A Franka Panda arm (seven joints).
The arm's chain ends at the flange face. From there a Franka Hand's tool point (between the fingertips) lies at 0.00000 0.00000 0.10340 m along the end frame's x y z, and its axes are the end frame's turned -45 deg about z.
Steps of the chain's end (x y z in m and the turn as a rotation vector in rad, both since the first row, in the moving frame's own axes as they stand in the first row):
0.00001 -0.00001 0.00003 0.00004 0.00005 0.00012
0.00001 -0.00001 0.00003 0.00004 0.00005 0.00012
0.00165 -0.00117 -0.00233 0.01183 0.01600 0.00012
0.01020 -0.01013 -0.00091 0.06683 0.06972 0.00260
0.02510 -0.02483 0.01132 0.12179 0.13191 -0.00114
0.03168 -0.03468 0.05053 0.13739 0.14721 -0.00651
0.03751 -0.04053 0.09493 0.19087 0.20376 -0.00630
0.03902 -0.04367 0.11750 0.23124 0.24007 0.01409
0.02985 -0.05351 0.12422 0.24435 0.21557 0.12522
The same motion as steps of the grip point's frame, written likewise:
0.00002 0.00000 0.00003 -0.00001 0.00006 0.00012
0.00002 0.00000 0.00003 -0.00001 0.00006 0.00012
0.00403 0.00064 -0.00235 -0.00295 0.01968 0.00012
0.02434 0.00027 -0.00139 -0.00204 0.09656 0.00260
0.05376 0.00092 0.00966 -0.00716 0.17939 -0.00114
0.06759 -0.00148 0.04844 -0.00694 0.20124 -0.00651
0.08367 -0.00130 0.09093 -0.00911 0.27905 -0.00630
0.09229 -0.00241 0.11181 -0.00624 0.33327 0.01409
0.09202 -0.01671 0.11879 0.02035 0.32521 0.12522

